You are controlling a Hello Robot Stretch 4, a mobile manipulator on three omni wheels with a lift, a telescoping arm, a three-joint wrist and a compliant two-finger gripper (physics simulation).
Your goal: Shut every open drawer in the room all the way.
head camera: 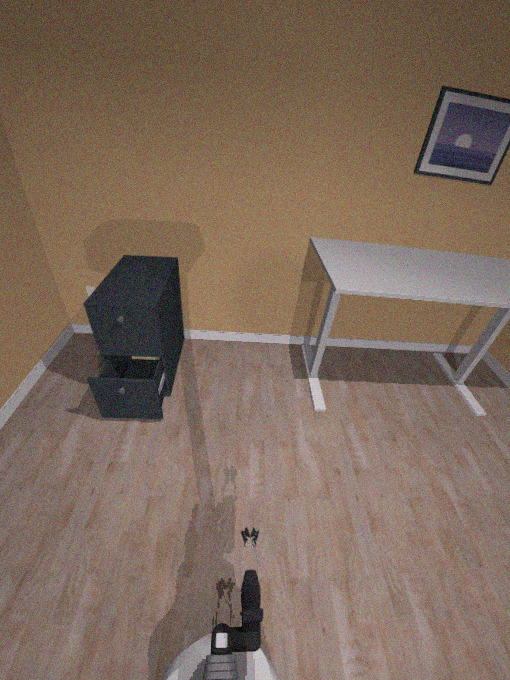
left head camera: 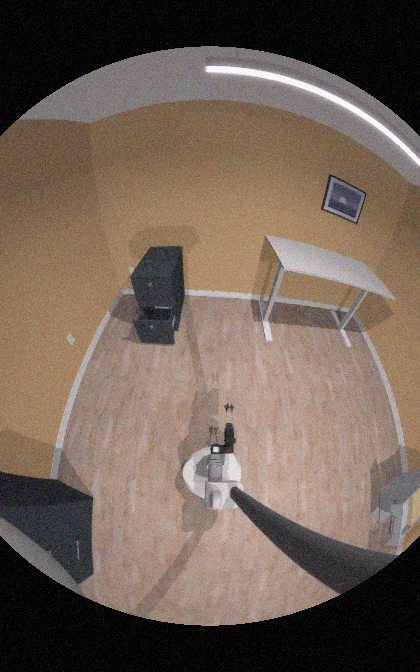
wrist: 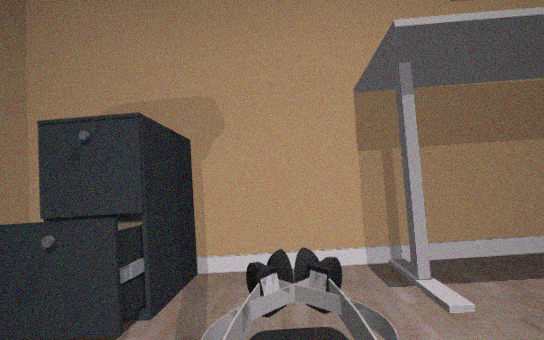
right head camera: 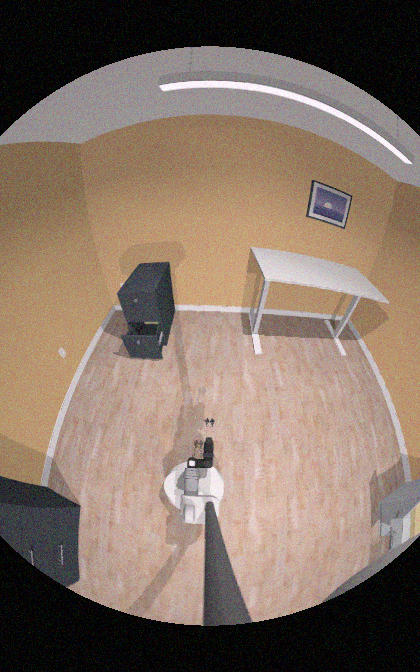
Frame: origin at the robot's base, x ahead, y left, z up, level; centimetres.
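Seen in the pictures: gripper, between the fingertips: (head camera: pixel 249 527) (left head camera: pixel 228 403) (wrist: pixel 293 269) (right head camera: pixel 209 417).
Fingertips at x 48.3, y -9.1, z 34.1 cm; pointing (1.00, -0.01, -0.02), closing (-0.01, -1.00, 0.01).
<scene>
Offsets run from my fingertips to a thing's top centre. "*": to the spot under its first point.
A dark two-drawer cabinet (head camera: pixel 171 324) (left head camera: pixel 176 285) (right head camera: pixel 166 300) (wrist: pixel 167 215) stands against the far wall, left of centre. Its lower drawer @(* dx +71.2, dy +67.5, dz -13.8 cm) (head camera: pixel 129 398) (left head camera: pixel 156 334) (right head camera: pixel 142 346) (wrist: pixel 60 285) is pulled well out, with its inside showing from above. Its upper drawer @(* dx +91.1, dy +70.4, dz +21.0 cm) (head camera: pixel 123 329) (left head camera: pixel 150 292) (right head camera: pixel 137 307) (wrist: pixel 92 170) sits flush with the cabinet. My gripper (head camera: pixel 250 531) (left head camera: pixel 229 407) (right head camera: pixel 209 421) (wrist: pixel 293 269) is shut and empty, its fingertips together. It is over the floor, in front of the cabinet and to its right, well apart from it.
A white desk (head camera: pixel 406 271) (left head camera: pixel 320 262) (right head camera: pixel 310 272) (wrist: pixel 412 175) stands at the far wall on the right. A dark chest @(* dx -117.3, dy +104.9, dz +3.9 cm) (left head camera: pixel 65 530) (right head camera: pixel 50 530) with bar handles is at the lower left. A grey unit (left head camera: pixel 395 495) (right head camera: pixel 395 505) with a yellowish part shows at the lower right edge.
</scene>
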